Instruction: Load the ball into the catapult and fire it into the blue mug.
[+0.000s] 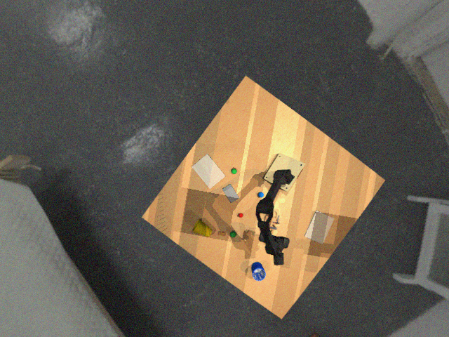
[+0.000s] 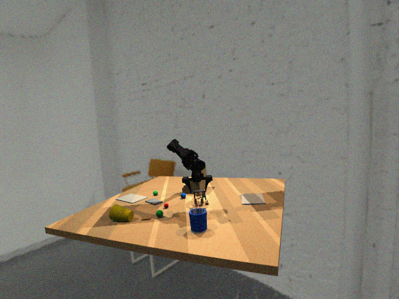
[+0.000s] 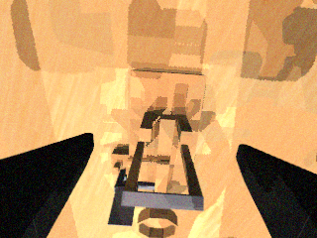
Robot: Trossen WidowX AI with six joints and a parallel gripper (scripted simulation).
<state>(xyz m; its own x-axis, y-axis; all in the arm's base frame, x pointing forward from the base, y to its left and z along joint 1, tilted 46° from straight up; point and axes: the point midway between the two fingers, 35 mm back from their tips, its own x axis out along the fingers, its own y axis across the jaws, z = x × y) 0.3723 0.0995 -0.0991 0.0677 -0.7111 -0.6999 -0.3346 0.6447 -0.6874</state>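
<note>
Now: the red ball 230 mm to the right of my gripper tip, 100 mm below it and 20 mm ahead of it. Also, from my gripper tip: blue ball (190 mm to the right, 180 mm behind, 90 mm below); blue mug (270 mm ahead, 100 mm to the left, 80 mm below); catapult (70 mm behind, 60 mm below, 20 mm to the right).
</note>
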